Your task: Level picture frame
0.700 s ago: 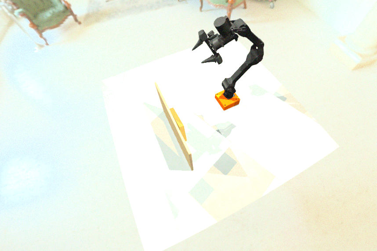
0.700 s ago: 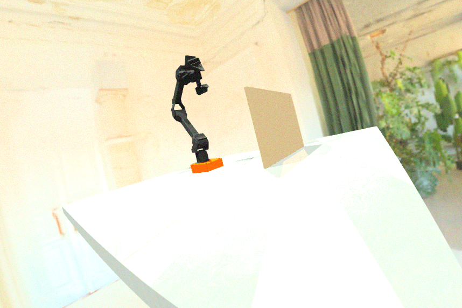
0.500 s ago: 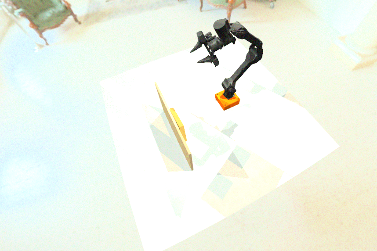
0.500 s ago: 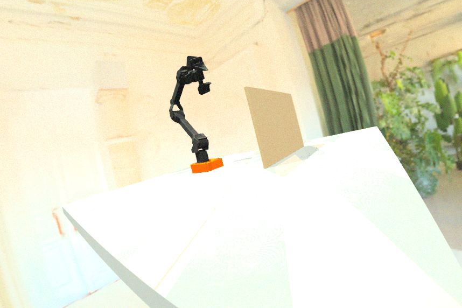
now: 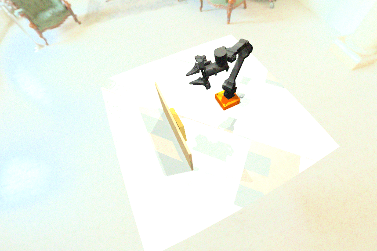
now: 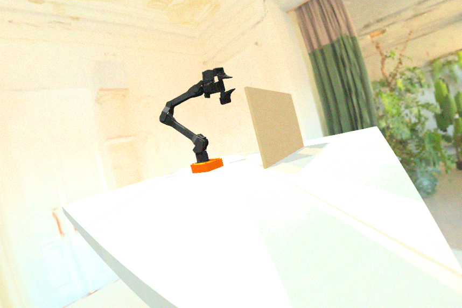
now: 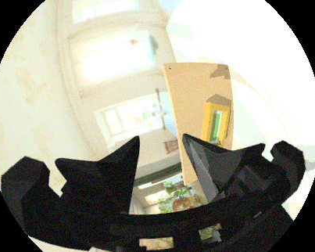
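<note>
Now: gripper tip 23 cm above the gold picture frame, 13 cm short of it and 7 cm to the right of it. Also, from my gripper tip: tan wall panel (24 cm below, 15 cm ahead, 7 cm to the left).
</note>
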